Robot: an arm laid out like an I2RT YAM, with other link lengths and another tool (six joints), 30 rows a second.
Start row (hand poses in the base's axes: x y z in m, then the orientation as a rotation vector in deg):
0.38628 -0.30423 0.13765 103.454 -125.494 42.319
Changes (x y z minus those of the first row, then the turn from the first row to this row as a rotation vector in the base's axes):
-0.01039 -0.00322 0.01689 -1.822 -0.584 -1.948
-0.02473 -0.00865 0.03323 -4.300 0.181 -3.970
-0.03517 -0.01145 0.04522 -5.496 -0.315 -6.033
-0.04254 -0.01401 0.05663 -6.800 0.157 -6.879
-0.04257 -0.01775 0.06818 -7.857 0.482 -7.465
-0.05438 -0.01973 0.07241 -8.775 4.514 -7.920
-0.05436 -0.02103 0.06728 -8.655 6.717 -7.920
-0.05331 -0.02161 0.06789 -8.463 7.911 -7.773
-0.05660 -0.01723 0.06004 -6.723 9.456 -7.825
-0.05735 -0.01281 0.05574 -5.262 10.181 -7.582
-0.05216 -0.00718 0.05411 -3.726 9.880 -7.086
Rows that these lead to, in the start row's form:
0.37589 -0.30745 0.15454 100.205 -125.891 44.269
0.36155 -0.31288 0.17088 96.557 -124.938 45.342
0.35111 -0.31568 0.18287 93.461 -125.719 46.505
0.34374 -0.31824 0.19428 91.827 -124.975 47.003
0.34371 -0.32198 0.20583 90.626 -124.333 47.479
0.33190 -0.32396 0.21006 89.722 -121.486 44.033
0.33192 -0.32526 0.20493 89.777 -120.233 41.686
0.33297 -0.32584 0.20554 90.025 -119.547 40.342
0.32968 -0.32146 0.19769 90.713 -119.913 37.223
0.32893 -0.31704 0.19339 91.623 -120.370 35.223
0.33412 -0.31141 0.19176 92.895 -121.363 34.211

